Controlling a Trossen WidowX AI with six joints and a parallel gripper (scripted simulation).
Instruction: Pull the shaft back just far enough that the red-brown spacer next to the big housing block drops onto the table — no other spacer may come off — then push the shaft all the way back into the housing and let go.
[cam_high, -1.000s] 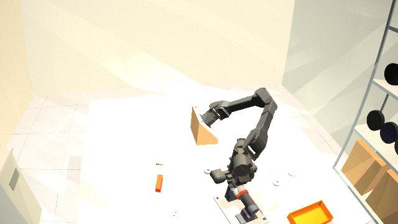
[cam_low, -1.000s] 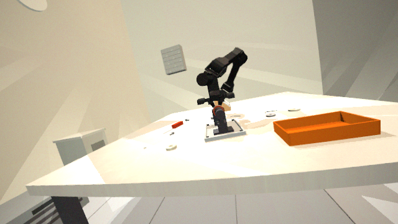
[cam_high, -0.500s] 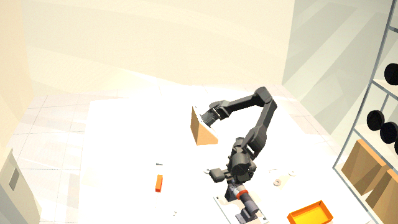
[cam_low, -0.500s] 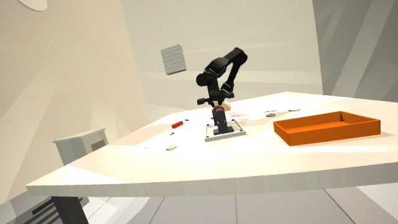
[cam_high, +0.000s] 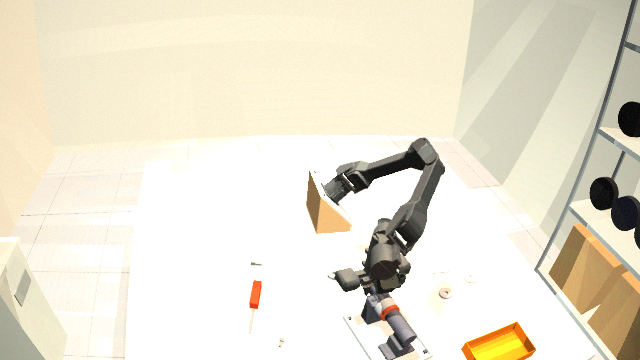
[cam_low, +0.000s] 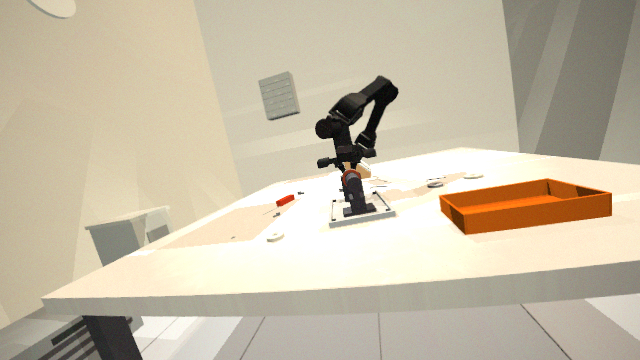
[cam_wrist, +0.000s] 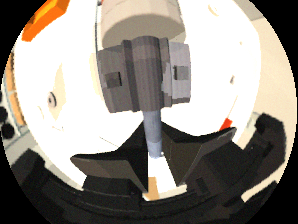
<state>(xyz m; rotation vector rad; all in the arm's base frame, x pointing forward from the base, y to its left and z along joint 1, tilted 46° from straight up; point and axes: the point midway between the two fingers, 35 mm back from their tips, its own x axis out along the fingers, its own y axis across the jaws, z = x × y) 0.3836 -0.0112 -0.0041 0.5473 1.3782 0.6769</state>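
Right now my gripper tip is 7 cm short of the grey-blue shaft, 3 cm below it and 1 cm to the right of it. Round my gripper tip: red-brown spacer: 10 cm ahead, 3 cm above, 1 cm to the left; orange tray: 31 cm ahead, 29 cm to the left, 4 cm below.
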